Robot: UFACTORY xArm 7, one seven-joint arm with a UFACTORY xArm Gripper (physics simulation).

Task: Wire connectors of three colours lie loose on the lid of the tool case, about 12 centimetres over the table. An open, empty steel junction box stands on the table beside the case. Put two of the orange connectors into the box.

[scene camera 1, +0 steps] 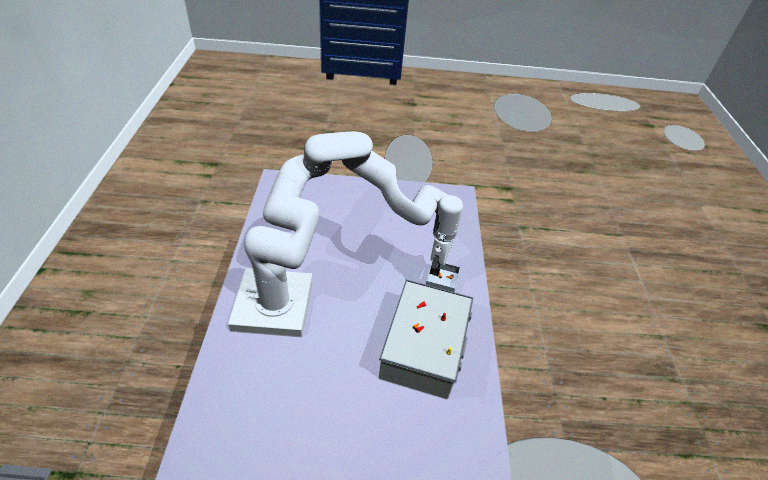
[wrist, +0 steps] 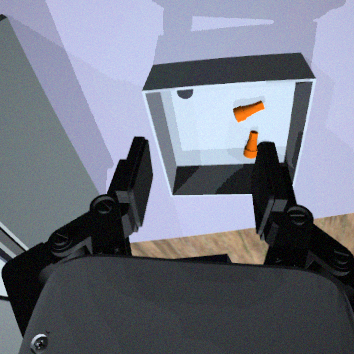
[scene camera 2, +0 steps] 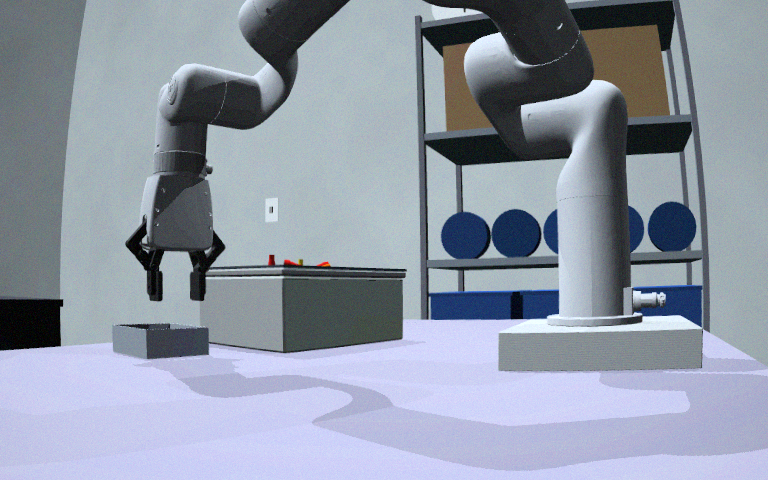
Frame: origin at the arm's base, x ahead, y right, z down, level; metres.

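Where they show: gripper, fingertip midpoint: (scene camera 1: 437, 268) (wrist: 201, 158) (scene camera 2: 176, 300); arm's base at its link origin: (scene camera 1: 274, 300) (scene camera 2: 595, 322).
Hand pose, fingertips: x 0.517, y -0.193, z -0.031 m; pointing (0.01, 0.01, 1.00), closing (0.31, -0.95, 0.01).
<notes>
Things, the pixels of their top centre, and the offset from my fingertips. Level surfaces: height alone.
- steel junction box at its top centre: (wrist: 228, 149) (scene camera 2: 159, 326) (scene camera 1: 443, 273) dx +0.028, dy -0.010, dz +0.036 m
- tool case at its top centre: (scene camera 2: 301, 268) (scene camera 1: 430, 326) dx -0.021, dy +0.276, dz -0.052 m
- orange connector at its top centre: (scene camera 1: 416, 324) dx -0.064, dy +0.280, dz -0.060 m
- red connector at its top centre: (scene camera 1: 420, 326) dx -0.053, dy +0.290, dz -0.064 m
- yellow connector at its top centre: (scene camera 1: 450, 348) dx +0.033, dy +0.355, dz -0.072 m
- table at its surface level: dz +0.074 m
The steel junction box (scene camera 1: 440, 286) (scene camera 2: 178, 343) (wrist: 225, 70) stands beside the tool case (scene camera 1: 424, 350) (scene camera 2: 342, 311) (wrist: 40, 125). Two orange connectors lie apart on its floor: one (scene camera 1: 440, 275) (wrist: 248, 111) and another (scene camera 1: 450, 276) (wrist: 251, 146), nearer the right finger in the wrist view. My gripper (scene camera 2: 176, 288) (wrist: 201, 158) is open and empty, pointing down a little above the box. On the lid, an orange connector (scene camera 1: 416, 326) lies against a red connector (scene camera 1: 419, 329). Two other red connectors (scene camera 1: 421, 304) (scene camera 1: 443, 316) and a yellow connector (scene camera 1: 449, 351) are also on the lid.
The case rises well above the box rim, close to the gripper in scene camera 2. The arm's base block (scene camera 1: 269, 322) (scene camera 2: 600, 350) stands on the table (scene camera 1: 317, 407) (scene camera 2: 339, 447). A shelf rack (scene camera 2: 421, 169) and a blue drawer cabinet (scene camera 1: 362, 70) stand beyond the table.
</notes>
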